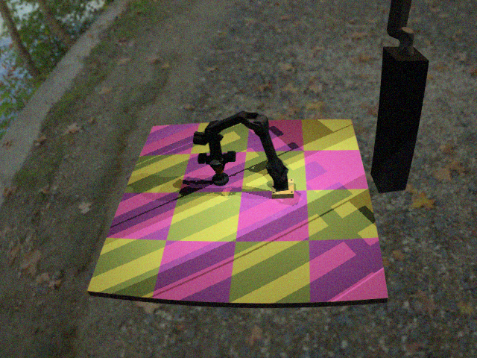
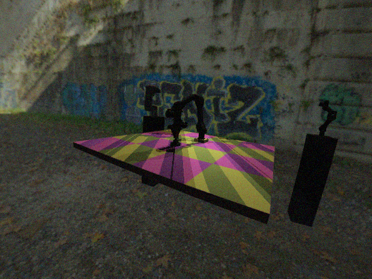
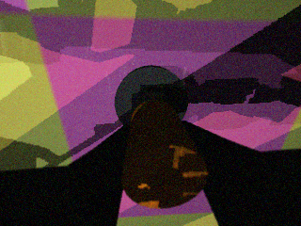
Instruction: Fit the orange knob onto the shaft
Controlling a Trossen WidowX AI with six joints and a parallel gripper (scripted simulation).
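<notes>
My gripper tip is 20 mm below the orange knob. Also, from my gripper tip: pedestal (40 mm below).
</notes>
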